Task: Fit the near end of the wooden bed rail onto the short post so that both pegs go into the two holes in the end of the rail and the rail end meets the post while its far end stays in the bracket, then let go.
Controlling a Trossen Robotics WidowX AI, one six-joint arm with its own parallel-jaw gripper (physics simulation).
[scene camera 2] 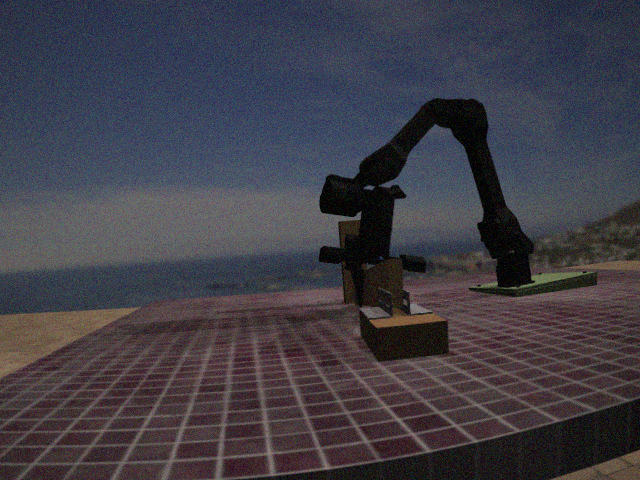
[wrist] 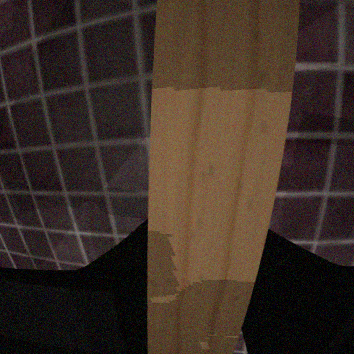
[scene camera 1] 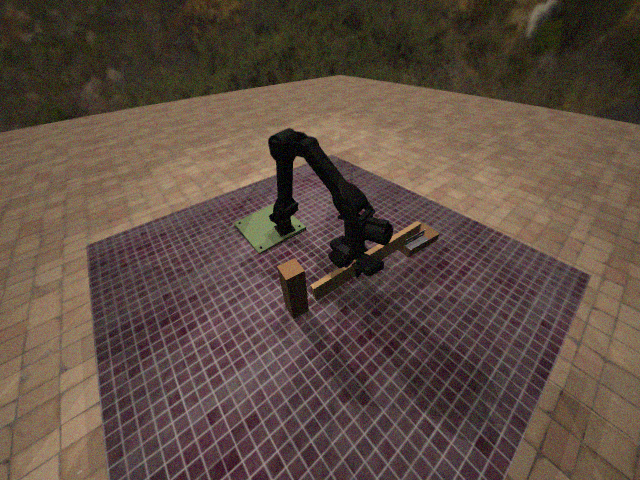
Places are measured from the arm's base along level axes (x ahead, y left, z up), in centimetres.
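Where they show: gripper, between the fingertips: [scene camera 2: 366, 307] [scene camera 1: 355, 274]; arm's base, origin of its link: [scene camera 2: 516, 284] [scene camera 1: 284, 228].
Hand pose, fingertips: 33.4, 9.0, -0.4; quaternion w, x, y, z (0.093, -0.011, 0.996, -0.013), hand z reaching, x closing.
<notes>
Each offset is from my fingertips to the centre of the thing, as dx, dy, dz. "pt": to the spot under its first point. Level surfaces: height alone.
The wooden bed rail @[-0.4, +6.3, +4.0] [scene camera 1: 333, 283] [scene camera 2: 385, 279] [wrist: 215, 160] stands on its narrow edge. My gripper [scene camera 1: 357, 269] [wrist: 194, 209] is shut on the rail partway along its length, with a black finger against each side in the wrist view. The rail's near end is beside the short wooden post @[pt +2.3, -22.2, +9.7] [scene camera 1: 295, 294] [scene camera 2: 348, 229], with a narrow gap between them in scene camera 1. The post is upright. The far end is at the metal bracket @[-0.4, +26.0, +2.5] [scene camera 1: 415, 240] [scene camera 2: 384, 301], seemingly between its upright plates; its depth there is unclear. The pegs and the end holes do not show.
The bracket sits on a low wooden block @[-0.4, +29.1, +0.6] [scene camera 1: 432, 235] [scene camera 2: 410, 338]. The arm's base stands on a green plate [scene camera 1: 255, 235] [scene camera 2: 568, 281] behind the rail. A purple tiled surface @[dz -1.2] [scene camera 1: 217, 361] [scene camera 2: 232, 387] lies beneath everything.
</notes>
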